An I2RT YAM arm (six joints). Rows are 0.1 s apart.
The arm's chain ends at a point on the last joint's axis. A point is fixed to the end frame.
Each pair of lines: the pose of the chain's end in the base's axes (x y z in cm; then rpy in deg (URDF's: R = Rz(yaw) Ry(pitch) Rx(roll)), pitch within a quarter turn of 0, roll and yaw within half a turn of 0), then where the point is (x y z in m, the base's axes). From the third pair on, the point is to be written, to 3 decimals.
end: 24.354, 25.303, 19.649, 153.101, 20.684, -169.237
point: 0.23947 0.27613 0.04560
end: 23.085, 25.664, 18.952, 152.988, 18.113, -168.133
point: 0.21964 0.27853 0.03881
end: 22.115, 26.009, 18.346, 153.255, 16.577, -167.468
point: 0.206 0.280 0.033
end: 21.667, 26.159, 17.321, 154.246, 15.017, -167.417
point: 0.198 0.279 0.023
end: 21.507, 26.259, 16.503, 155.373, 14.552, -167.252
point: 0.196 0.277 0.014
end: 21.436, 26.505, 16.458, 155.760, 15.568, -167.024
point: 0.198 0.279 0.013
